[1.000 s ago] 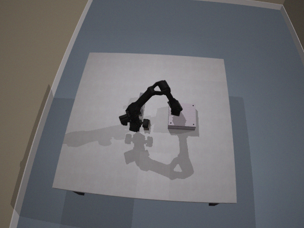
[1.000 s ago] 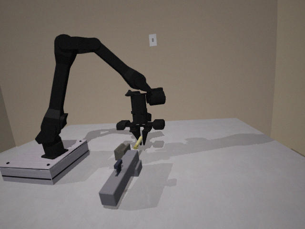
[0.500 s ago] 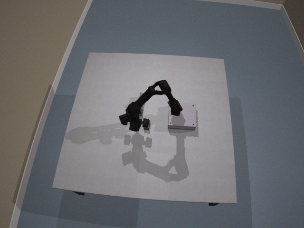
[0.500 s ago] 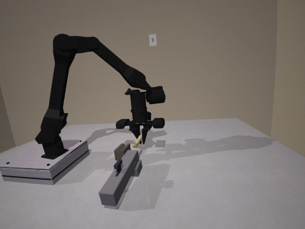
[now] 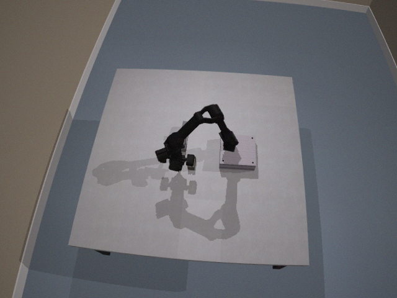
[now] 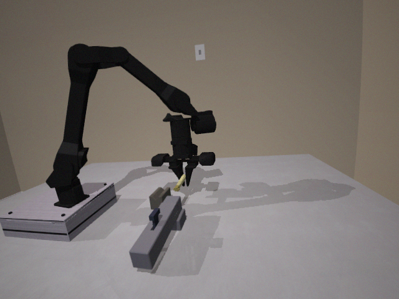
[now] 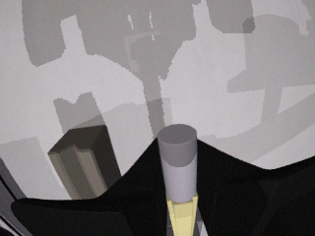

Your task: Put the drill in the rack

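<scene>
Right now my gripper tip is 70 mm past the rack, 50 mm to the left of it and 30 mm above it. The rest, counted from my gripper tip: dark blue drill 30 mm ahead, 220 mm to the right, 10 mm above; then grey housing block 30 mm ahead, 200 mm to the right, 10 mm below.
</scene>
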